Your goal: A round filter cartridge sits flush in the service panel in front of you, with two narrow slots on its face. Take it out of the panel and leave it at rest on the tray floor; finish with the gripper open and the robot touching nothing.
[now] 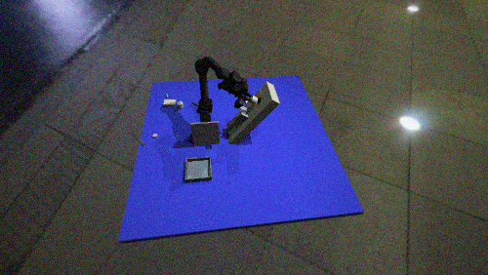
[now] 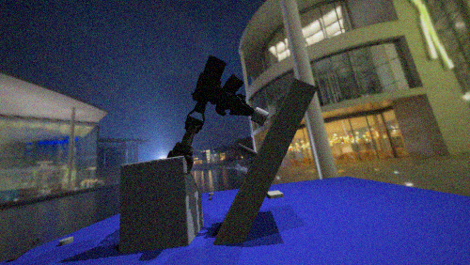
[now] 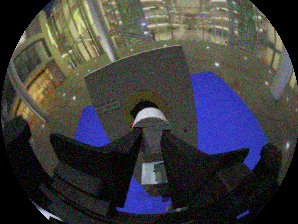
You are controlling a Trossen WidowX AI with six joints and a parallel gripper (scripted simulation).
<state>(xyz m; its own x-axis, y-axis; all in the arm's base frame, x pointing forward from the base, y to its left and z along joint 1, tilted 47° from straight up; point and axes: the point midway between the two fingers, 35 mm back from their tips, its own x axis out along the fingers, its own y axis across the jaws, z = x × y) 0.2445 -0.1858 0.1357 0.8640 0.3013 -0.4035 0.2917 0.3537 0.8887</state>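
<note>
Now: the tray 380 mm behind my gripper tip, 240 mm to the right of it and 300 mm below it. From my gripper tip the other things lie so: round filter cartridge (10 mm ahead, 10 mm below).
</note>
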